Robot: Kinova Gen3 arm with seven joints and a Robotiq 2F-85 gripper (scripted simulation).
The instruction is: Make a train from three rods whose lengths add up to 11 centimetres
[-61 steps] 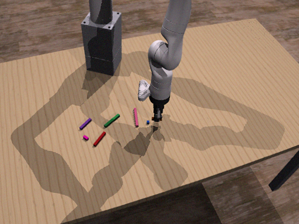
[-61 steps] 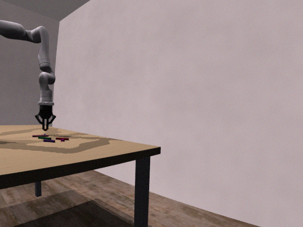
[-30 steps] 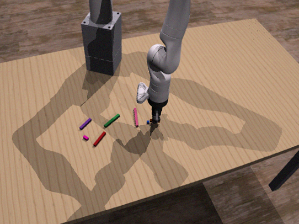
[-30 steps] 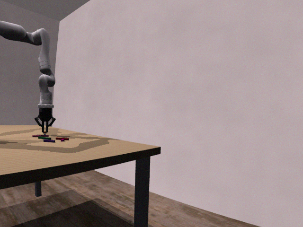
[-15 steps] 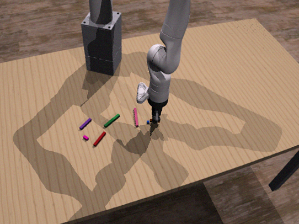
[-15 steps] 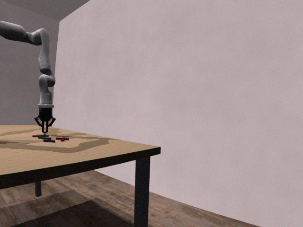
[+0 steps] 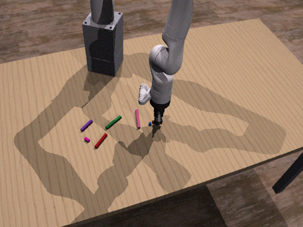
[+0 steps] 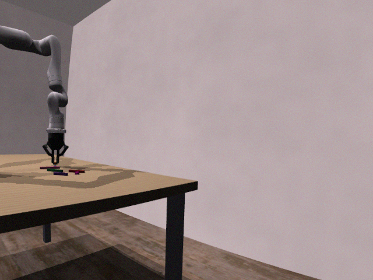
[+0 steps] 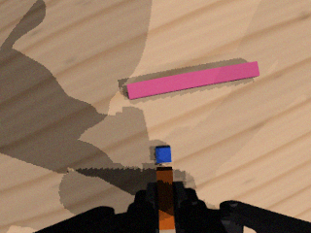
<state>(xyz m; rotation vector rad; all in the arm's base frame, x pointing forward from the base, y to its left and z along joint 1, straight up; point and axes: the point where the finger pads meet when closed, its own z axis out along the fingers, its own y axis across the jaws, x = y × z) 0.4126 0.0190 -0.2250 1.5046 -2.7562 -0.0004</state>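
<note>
Right now my hand is 1 cm above the orange rod. The rest, counted from my hand: blue rod 3 cm below, 2 cm to the right, 1 cm behind; then pink rod 6 cm behind, 5 cm to the right, 3 cm below; then green rod 14 cm to the right, 9 cm behind, 3 cm below.
</note>
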